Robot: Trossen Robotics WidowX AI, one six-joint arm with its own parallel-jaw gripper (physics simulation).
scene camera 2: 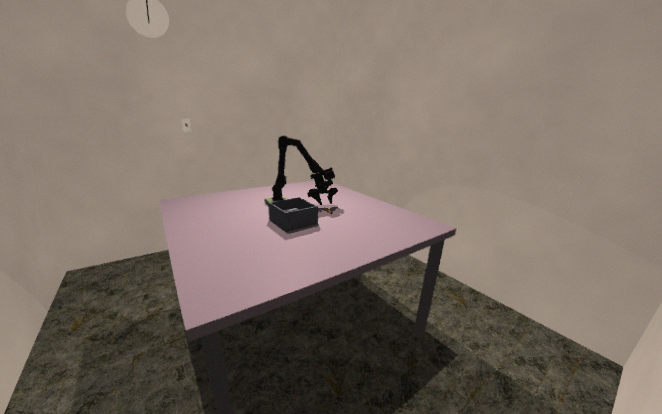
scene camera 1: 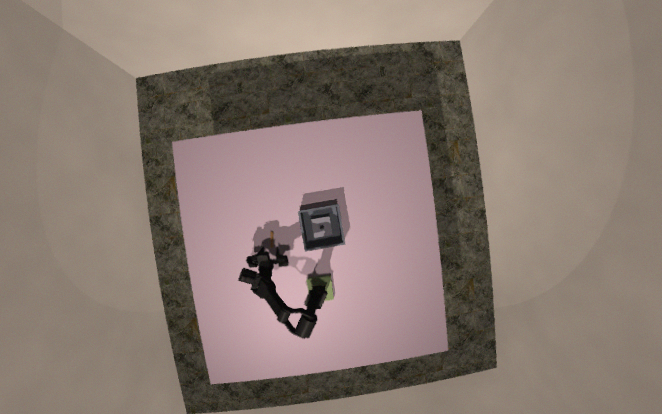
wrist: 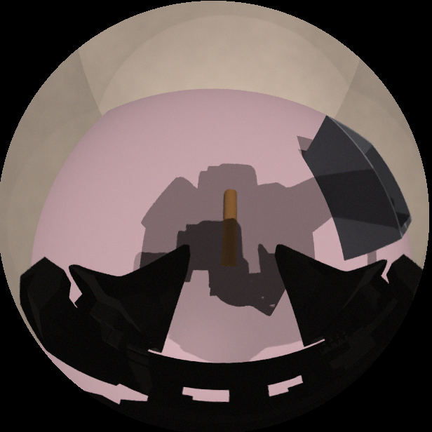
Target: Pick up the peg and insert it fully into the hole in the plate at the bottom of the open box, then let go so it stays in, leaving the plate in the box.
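Places are measured from the arm's base along level axes (x back, y right, z up), in millimetres.
Pixels of known places: gripper, fingertip midpoint: (scene camera 2: 326,204) (scene camera 1: 270,246); arm's base, origin of the base link: (scene camera 2: 277,199) (scene camera 1: 318,292).
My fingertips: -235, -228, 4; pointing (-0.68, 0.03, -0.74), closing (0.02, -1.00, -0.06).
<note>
Ahead of a thing's pixels: the offset from my fingertips to its top centre, as dx, dy, dz. Level surfaces: height alone.
The orange-brown peg @(-31, +1, -22) (scene camera 1: 272,236) (scene camera 2: 329,211) (wrist: 230,225) lies flat on the table, partly in the arm's shadow. In the wrist view it runs lengthwise, its near end between the fingertips in the picture and its far end beyond them. My gripper (scene camera 1: 271,251) (scene camera 2: 325,203) (wrist: 233,250) is open and empty, tilted, with its fingertips above the table near the peg. The dark grey open box @(-93, +252, +62) (scene camera 1: 324,243) (scene camera 2: 295,221) (wrist: 330,170) stands to the right of the peg in scene camera 1. Inside it lies the light plate @(-93, +252, +25) (scene camera 1: 320,219) with a small dark hole (scene camera 1: 321,227). The wrist view hides the plate.
The pink table @(dz -35) (scene camera 1: 380,175) (scene camera 2: 240,265) carries the box and the arm. The arm's green base (scene camera 1: 328,291) stands below the box in scene camera 1. The box walls rise above the table top close to the gripper's right side in the wrist view.
</note>
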